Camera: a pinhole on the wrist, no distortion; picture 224 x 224 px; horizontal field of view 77.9 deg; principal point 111.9 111.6 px. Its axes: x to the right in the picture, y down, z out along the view. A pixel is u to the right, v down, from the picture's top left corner.
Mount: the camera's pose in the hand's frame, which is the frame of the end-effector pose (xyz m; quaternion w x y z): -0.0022 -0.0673 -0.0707 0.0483 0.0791 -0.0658 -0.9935
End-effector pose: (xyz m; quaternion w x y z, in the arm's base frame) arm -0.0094 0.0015 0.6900 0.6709 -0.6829 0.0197 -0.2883
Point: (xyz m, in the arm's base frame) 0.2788 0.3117 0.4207
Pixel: 76.6 21.0
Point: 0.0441 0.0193 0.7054
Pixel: 25.2 47.6
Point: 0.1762 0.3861 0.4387
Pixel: 108.1 41.4
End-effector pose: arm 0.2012 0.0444 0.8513 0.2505 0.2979 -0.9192 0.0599
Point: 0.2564 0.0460 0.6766
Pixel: 168.2 103.6
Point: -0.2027 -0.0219 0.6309
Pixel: 17.1 62.5
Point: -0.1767 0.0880 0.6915
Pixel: 17.0 17.3
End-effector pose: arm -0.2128 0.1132 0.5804 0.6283 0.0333 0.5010 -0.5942
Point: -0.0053 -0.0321 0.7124
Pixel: 96.7 86.4
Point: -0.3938 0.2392 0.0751
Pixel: behind the camera
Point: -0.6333 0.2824 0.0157
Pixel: behind the camera
